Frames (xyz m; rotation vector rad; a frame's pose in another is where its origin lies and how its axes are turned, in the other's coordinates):
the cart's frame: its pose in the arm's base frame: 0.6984 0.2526 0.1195 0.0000 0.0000 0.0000
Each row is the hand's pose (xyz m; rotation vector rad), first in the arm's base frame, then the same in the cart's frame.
Working: the arm's base frame: its pose in the cart's frame: -0.6984 -0.2526 -0.1195 0.0000 0.0000 0.0000

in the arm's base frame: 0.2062 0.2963 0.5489 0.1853 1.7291 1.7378
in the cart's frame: -0.4922 0.0437 0.4294 0.1853 1.7291 1.7378
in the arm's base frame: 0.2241 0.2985 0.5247 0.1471 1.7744 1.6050
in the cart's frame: -0.4743 0.0459 0.4052 0.1471 1.7744 1.6050
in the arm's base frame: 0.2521 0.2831 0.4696 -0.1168 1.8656 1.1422
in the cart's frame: -0.4463 0.0305 0.3501 -0.1168 1.8656 1.1422
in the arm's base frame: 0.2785 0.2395 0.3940 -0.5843 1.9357 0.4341
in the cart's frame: -0.4199 -0.0131 0.2745 -0.5843 1.9357 0.4341
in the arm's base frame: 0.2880 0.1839 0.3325 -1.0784 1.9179 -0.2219
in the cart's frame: -0.4104 -0.0687 0.2130 -1.0784 1.9179 -0.2219
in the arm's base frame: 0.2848 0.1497 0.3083 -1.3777 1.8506 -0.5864
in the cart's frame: -0.4136 -0.1029 0.1888 -1.3777 1.8506 -0.5864
